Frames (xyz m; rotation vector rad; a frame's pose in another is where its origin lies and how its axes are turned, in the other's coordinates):
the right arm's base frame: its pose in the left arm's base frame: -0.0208 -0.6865 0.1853 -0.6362 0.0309 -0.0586
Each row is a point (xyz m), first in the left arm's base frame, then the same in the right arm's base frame.
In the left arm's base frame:
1: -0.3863 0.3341 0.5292
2: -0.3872 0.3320 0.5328
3: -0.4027 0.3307 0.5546
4: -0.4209 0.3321 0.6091
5: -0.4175 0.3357 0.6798
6: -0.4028 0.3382 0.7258
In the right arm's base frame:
1: -0.4340 0.5983 0.8644
2: -0.4348 0.5945 0.8660
3: -0.4504 0.5797 0.8820
4: -0.4692 0.5476 0.9258
5: -0.4668 0.5087 0.9850
6: -0.4528 0.4840 1.0241

